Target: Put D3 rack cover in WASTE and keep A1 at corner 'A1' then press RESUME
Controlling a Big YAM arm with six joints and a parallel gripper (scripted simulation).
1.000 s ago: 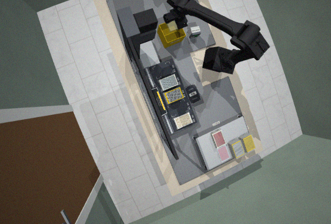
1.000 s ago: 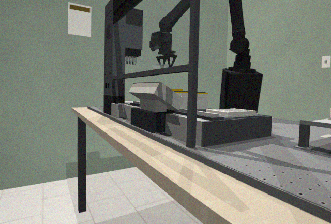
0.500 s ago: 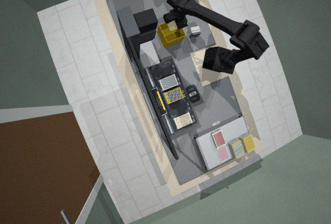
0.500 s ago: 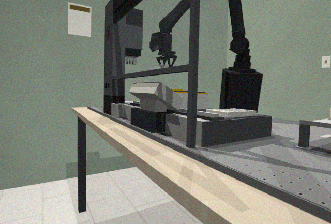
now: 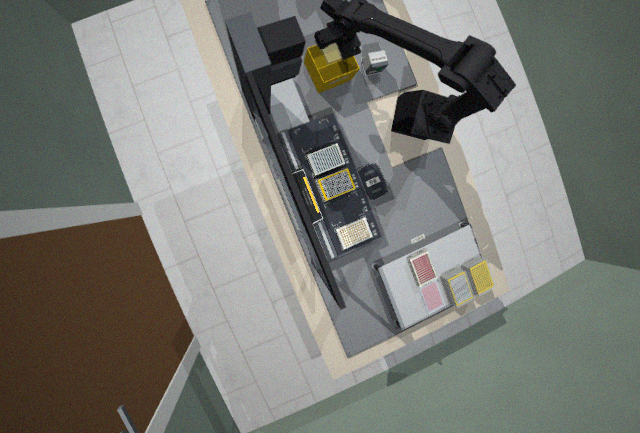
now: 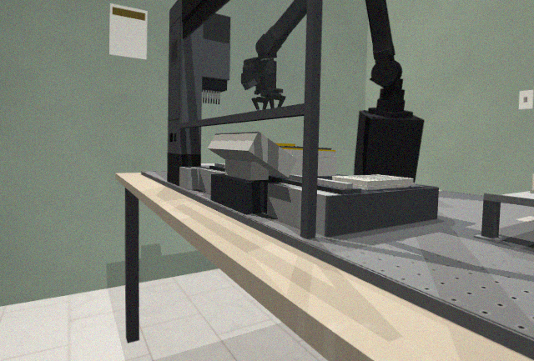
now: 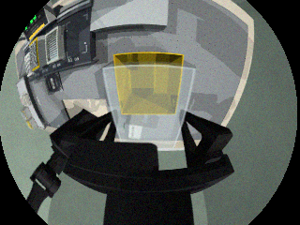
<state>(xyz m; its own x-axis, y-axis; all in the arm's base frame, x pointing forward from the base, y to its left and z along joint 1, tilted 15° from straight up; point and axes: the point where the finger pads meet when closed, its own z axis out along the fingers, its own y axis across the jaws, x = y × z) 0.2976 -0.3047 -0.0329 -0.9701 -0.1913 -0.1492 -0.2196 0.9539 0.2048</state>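
Now: hand 20 cm above the yellow waste bin. Round my hand: resume box (19 cm behind, 3 cm to the left, 17 cm below); then yellow-framed tip rack (8 cm ahead, 46 cm to the left, 14 cm below); then clear cover (right at my hand).
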